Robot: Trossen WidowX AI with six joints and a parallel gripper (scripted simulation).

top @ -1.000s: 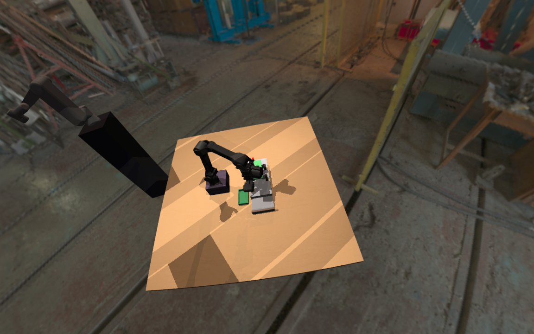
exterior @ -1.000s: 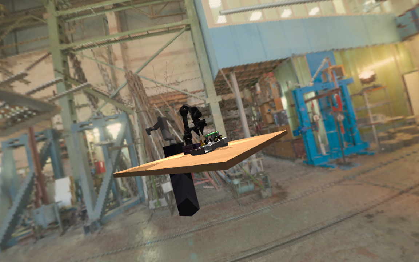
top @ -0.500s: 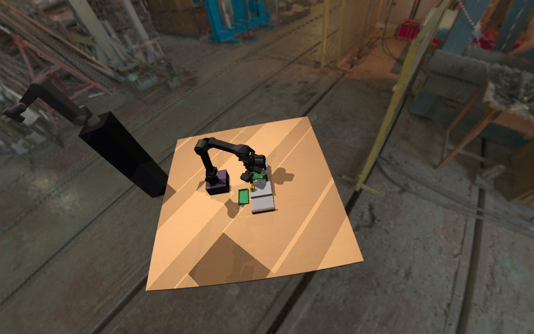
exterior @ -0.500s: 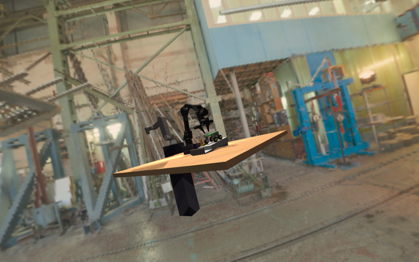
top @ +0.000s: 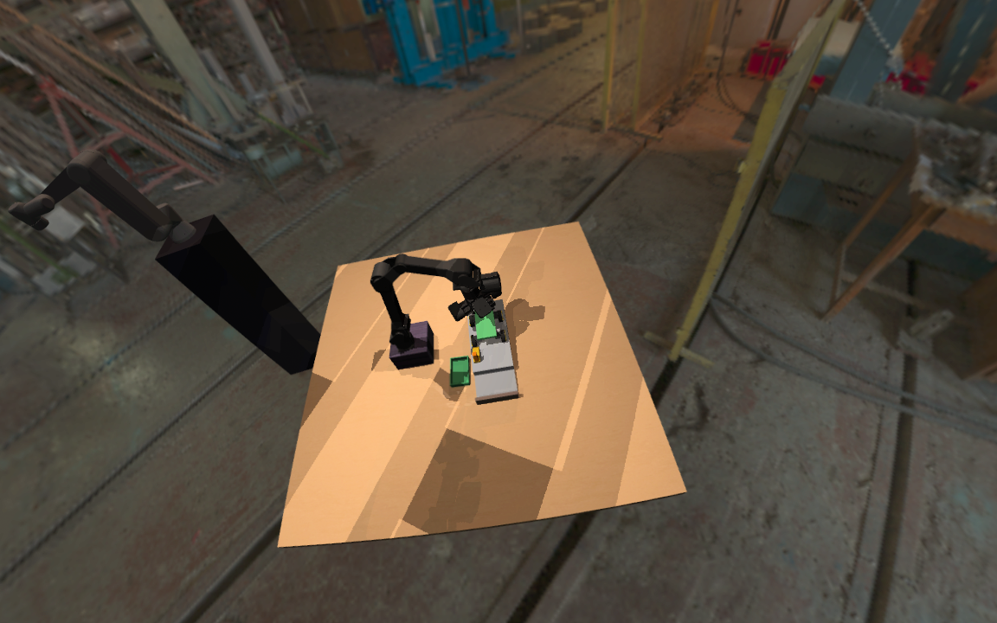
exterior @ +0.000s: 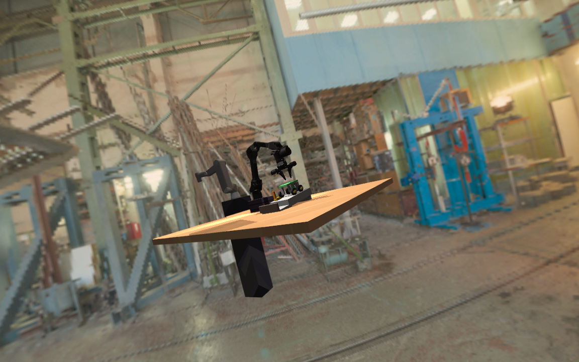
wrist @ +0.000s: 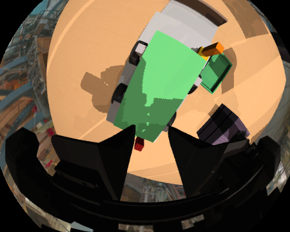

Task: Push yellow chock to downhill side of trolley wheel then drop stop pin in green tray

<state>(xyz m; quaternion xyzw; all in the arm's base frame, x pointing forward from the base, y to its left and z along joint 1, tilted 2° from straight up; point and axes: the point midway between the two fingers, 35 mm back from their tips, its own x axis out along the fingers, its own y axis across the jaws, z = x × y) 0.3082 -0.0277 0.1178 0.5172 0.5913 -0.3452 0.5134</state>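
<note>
My gripper tip is now 7 cm to the right of the red-headed stop pin and 5 cm above it. From my gripper tip the other things lie so: brown end stop (3 cm behind, 28 cm to the right, 15 cm below); trolley (1 cm ahead, 3 cm to the right, 7 cm below); yellow chock (6 cm behind, 11 cm to the right, 10 cm below).
</note>
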